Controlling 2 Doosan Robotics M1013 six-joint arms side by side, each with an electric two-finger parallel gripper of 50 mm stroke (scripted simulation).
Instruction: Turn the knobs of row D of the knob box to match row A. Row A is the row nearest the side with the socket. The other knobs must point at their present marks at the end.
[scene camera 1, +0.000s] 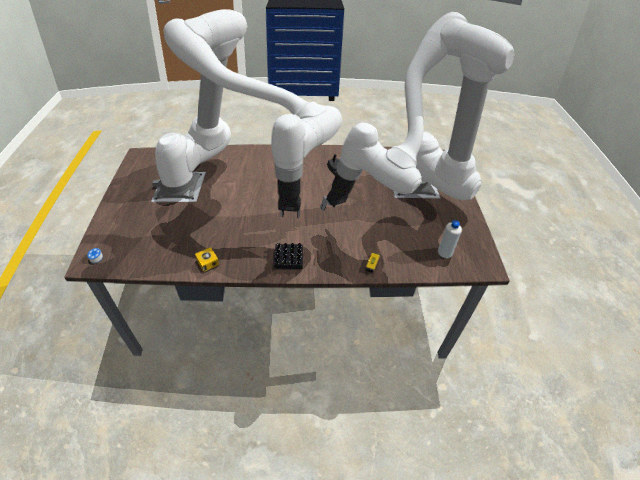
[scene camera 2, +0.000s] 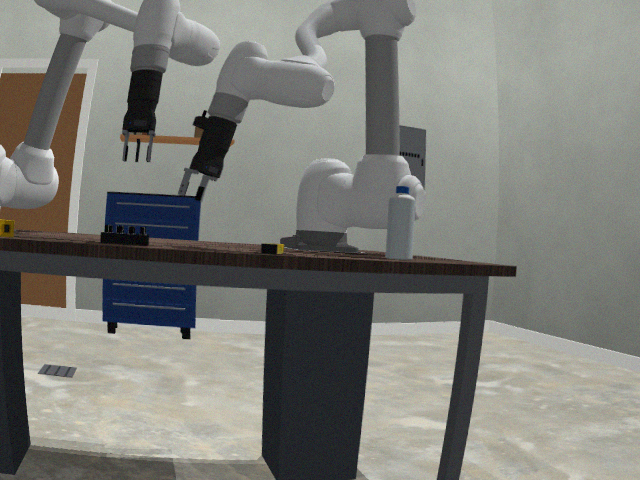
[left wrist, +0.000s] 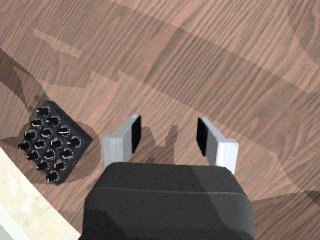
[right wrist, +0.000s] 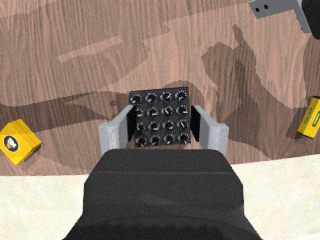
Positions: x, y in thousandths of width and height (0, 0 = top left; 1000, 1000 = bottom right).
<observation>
In view: the left gripper (scene camera 2: 296, 414), the right gripper (scene camera 2: 213, 336) and a white bottle (scene camera 2: 627, 432).
The left gripper shows as well in the left wrist view (left wrist: 530, 535). The right gripper also shows in the right wrist view (right wrist: 511, 485). The left wrist view misses the white bottle: it is out of frame. The right wrist view misses the white bottle: it is out of frame.
</observation>
